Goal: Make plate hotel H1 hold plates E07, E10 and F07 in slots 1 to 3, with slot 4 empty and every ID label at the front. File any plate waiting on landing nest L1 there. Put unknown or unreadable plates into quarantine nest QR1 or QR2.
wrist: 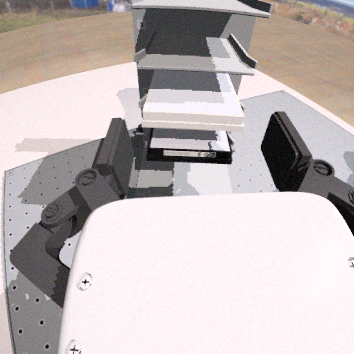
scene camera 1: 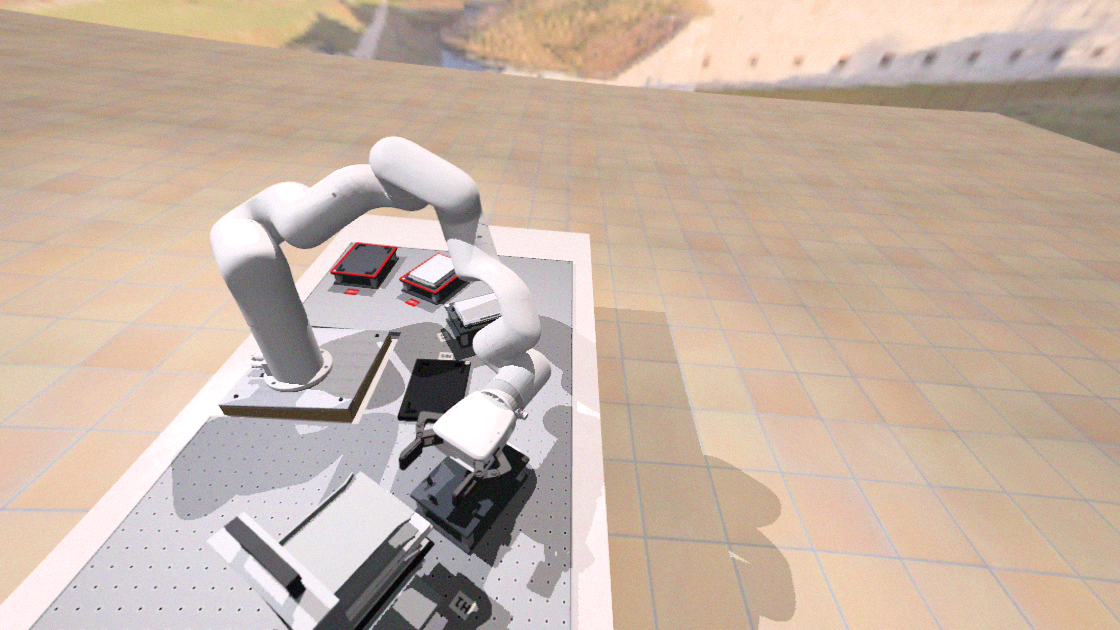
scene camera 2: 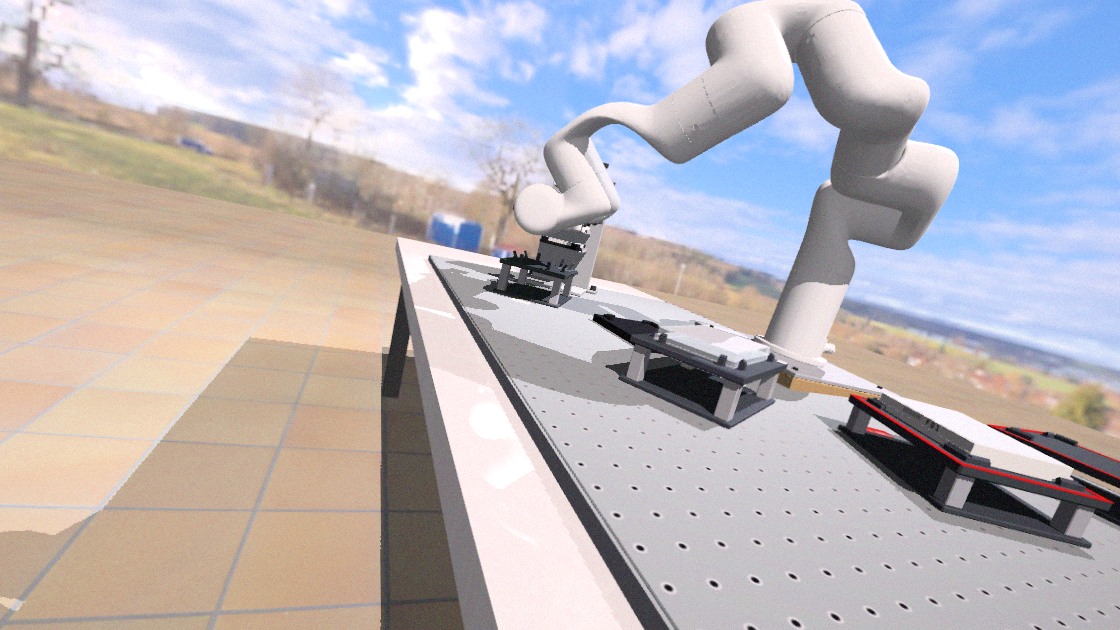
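Seen in the pictures: gripper, between the fingertips: (wrist: 197, 131) (scene camera 1: 426, 482); arm's base, origin of its link: (scene camera 1: 300, 370) (scene camera 2: 788, 352).
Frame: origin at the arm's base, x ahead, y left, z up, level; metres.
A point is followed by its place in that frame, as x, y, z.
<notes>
Plate hotel H1 (scene camera 1: 344, 526) @[0.280, -0.427, 0.204] (wrist: 195, 64) @[0.311, -0.390, 0.162] stands at the near end of the board. In the wrist view, its upper shelves hold no plate; a thick white plate (wrist: 192, 114) @[0.327, -0.367, 0.132] sits below them. Under that is a dark-edged plate (wrist: 190, 155) @[0.324, -0.367, 0.085] with a label strip at its front, too small to read. My gripper (scene camera 1: 435, 473) @[0.345, -0.337, 0.142] (wrist: 197, 131) @[0.345, -0.337, 0.142] is open and empty, over the dark raised nest (scene camera 1: 438, 487) @[0.343, -0.285, 0.040] (scene camera 2: 540, 270) @[0.427, -0.186, 0.038] and facing the hotel. A white plate (scene camera 1: 433, 270) @[0.210, 0.355, 0.035] (scene camera 2: 971, 434) @[0.248, 0.390, 0.035] lies on one red-edged nest. Another pale plate (scene camera 1: 476, 310) @[0.348, 0.175, 0.045] (scene camera 2: 716, 344) @[0.401, 0.234, 0.045] lies on a dark raised nest.
The other red-edged nest (scene camera 1: 365, 259) @[0.009, 0.413, 0.021] (scene camera 2: 1073, 454) @[0.028, 0.395, 0.021] bears no plate. A low black nest (scene camera 1: 437, 385) @[0.288, -0.025, -0.007] lies between the arm's base and the table's long edge. The H1 tag (scene camera 1: 462, 604) @[0.401, -0.430, -0.019] is beside the hotel. The arm's base plate (scene camera 1: 313, 401) @[0.062, -0.088, 0.006] is at the side.
</notes>
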